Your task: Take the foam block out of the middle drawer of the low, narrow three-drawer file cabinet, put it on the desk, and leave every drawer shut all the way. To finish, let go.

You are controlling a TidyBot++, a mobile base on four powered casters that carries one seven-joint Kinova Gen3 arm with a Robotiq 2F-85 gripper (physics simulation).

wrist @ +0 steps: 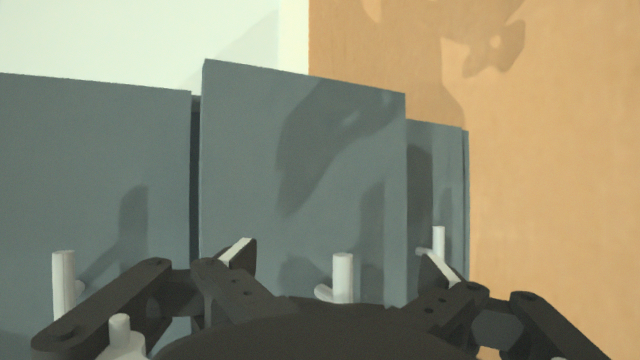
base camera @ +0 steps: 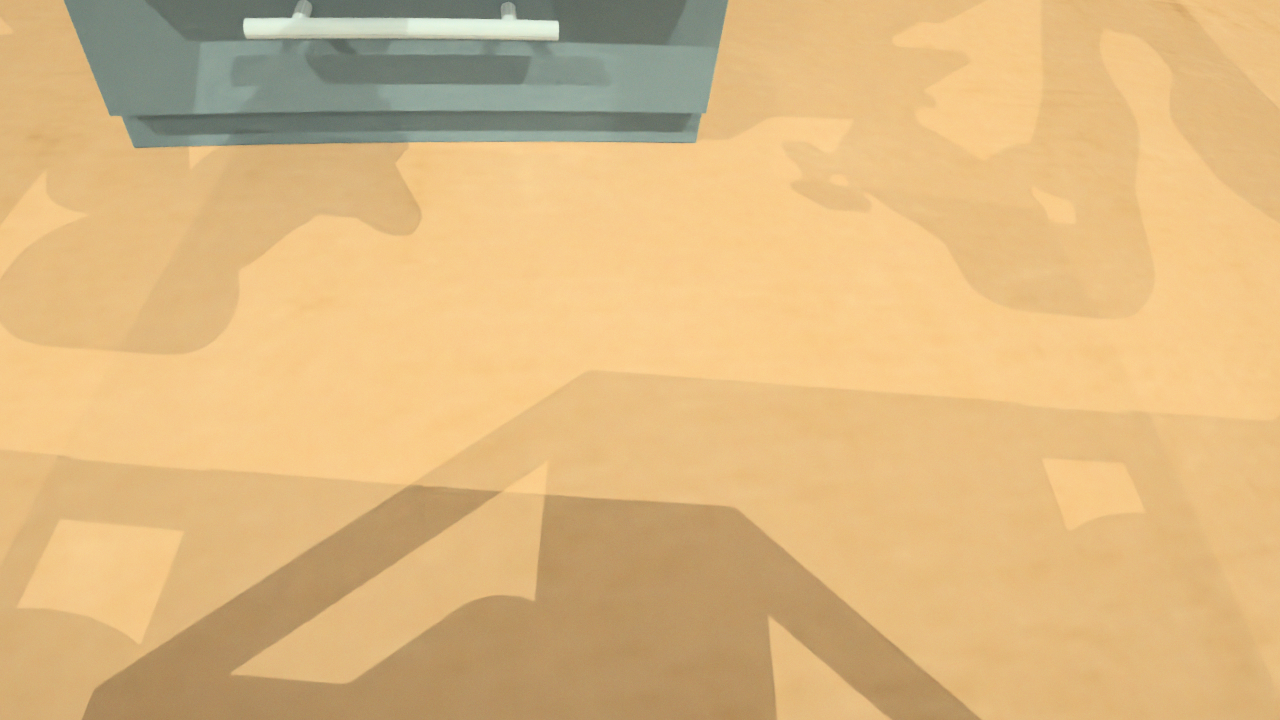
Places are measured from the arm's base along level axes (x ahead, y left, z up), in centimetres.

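Pixels of known places: gripper, fingertip midpoint: (wrist: 337,264).
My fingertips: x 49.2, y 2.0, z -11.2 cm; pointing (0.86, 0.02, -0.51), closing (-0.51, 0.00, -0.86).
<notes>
Behind a point stands the place of what it marks.
The grey-blue file cabinet shows side-on in the wrist view. Its middle drawer (wrist: 250,150) {y -3.5, x 54.7, z -7.8 cm} is at the centre, its front standing out a little past the drawer front on the left (wrist: 100,150) {y -2.8, x 61.4, z 1.5 cm} and the bottom drawer front (wrist: 446,165) {y -2.8, x 61.4, z -32.7 cm} on the right. The middle drawer's pale bar handle (wrist: 342,275) {y 3.2, x 50.2, z -12.2 cm} shows between the spread fingers of my gripper (wrist: 337,264) {y 2.0, x 49.2, z -11.2 cm}. The gripper is open and empty; whether it touches the handle cannot be told. In the base view the cabinet's lowest part (base camera: 411,98) {y 13.3, x 58.9, z -34.7 cm} shows at the top left. The foam block and the desk top cannot be made out.
The bottom drawer's handle (base camera: 401,29) {y 12.6, x 55.5, z -27.9 cm} (wrist: 438,242) {y 4.7, x 56.9, z -27.6 cm} sticks out from its front. Another pale handle (wrist: 63,282) {y 4.9, x 56.7, z 2.8 cm} stands at the left of the wrist view, partly behind the gripper's linkage. The wooden floor (base camera: 626,268) {y -2.4, x 48.8, z -39.7 cm} (wrist: 550,175) {y -2.8, x 52.8, z -39.7 cm} carries shadows. A pale surface (wrist: 125,40) {y -26.7, x 122.6, z 8.4 cm} lies beyond the cabinet.
</notes>
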